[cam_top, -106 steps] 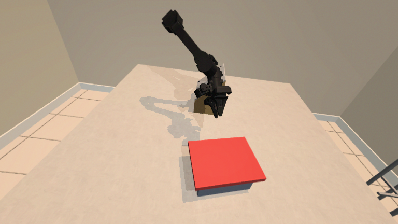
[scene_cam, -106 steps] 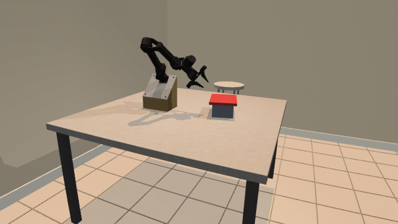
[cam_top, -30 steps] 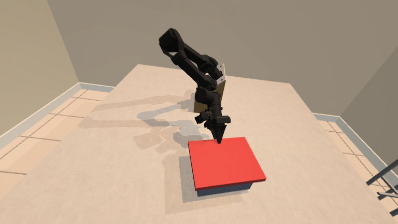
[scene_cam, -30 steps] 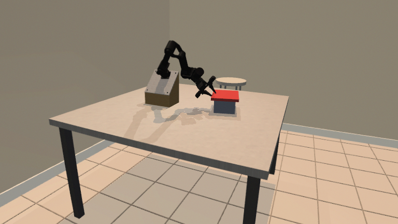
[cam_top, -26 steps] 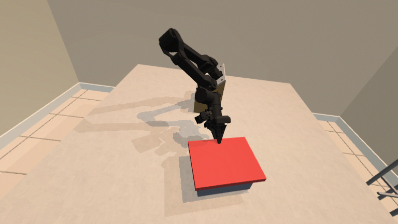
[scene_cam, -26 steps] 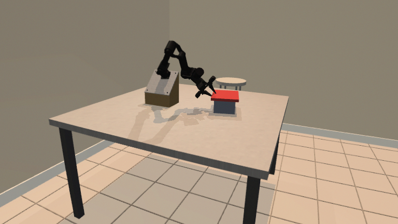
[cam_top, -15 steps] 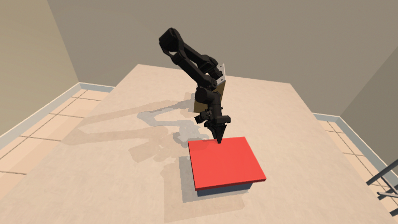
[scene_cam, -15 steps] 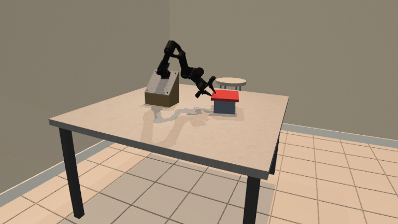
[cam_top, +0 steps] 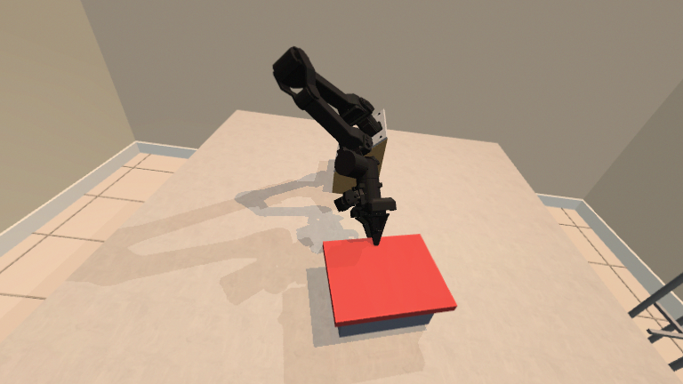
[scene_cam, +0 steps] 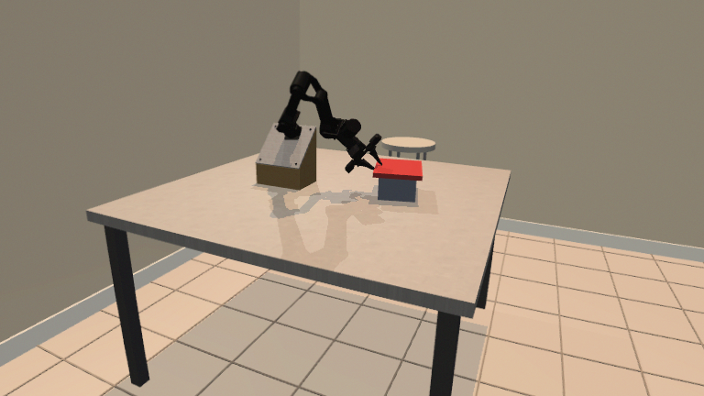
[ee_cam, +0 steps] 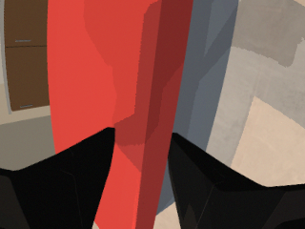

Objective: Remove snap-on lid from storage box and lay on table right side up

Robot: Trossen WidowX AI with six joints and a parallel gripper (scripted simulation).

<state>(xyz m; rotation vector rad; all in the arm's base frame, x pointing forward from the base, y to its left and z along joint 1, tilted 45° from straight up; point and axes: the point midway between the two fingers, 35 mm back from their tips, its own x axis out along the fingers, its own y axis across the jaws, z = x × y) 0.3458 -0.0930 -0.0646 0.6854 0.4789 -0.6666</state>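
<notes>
Right now the red lid is 7 cm ahead of my gripper tip and 1 cm to the left of it. The rest, counted from my gripper tip: storage box 7 cm ahead, 1 cm to the left, 5 cm below.
</notes>
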